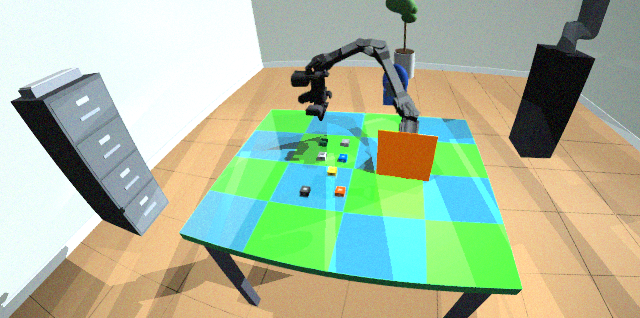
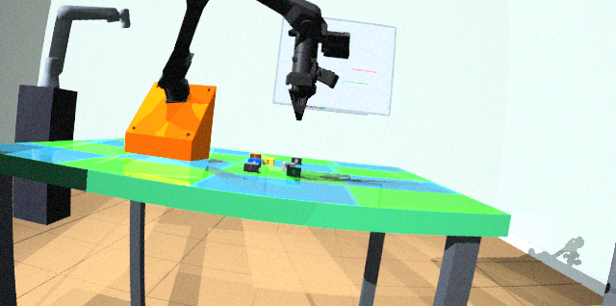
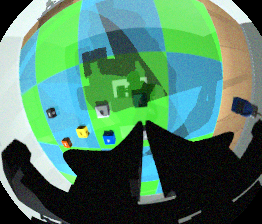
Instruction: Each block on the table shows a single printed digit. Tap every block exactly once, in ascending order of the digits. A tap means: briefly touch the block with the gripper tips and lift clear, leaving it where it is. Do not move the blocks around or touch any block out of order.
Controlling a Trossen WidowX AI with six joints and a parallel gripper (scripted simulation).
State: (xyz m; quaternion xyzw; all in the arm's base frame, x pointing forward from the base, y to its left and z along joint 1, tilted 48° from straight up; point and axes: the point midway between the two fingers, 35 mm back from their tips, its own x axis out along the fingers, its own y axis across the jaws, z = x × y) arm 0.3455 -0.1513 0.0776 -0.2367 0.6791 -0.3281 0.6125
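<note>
My gripper tip is 120 mm above the green block and 10 mm to the left of it. Round my gripper tip: blue block: 120 mm below, 100 mm to the left, 100 mm behind; then grey block: 120 mm below, 100 mm behind, 10 mm to the right; then yellow block: 180 mm to the left, 120 mm below, 70 mm behind.
</note>
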